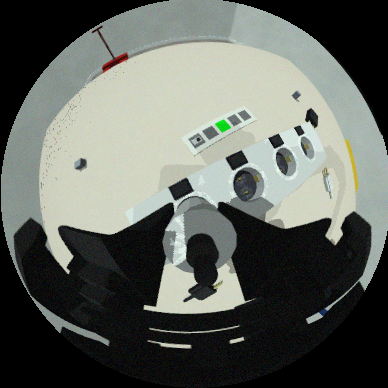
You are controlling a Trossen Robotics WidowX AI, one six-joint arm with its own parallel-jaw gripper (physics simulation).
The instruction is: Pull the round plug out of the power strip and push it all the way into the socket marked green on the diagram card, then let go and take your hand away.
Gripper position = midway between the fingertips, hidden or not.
I see my gripper [195, 206], a diagram card [196, 140] and a white power strip [298, 151].
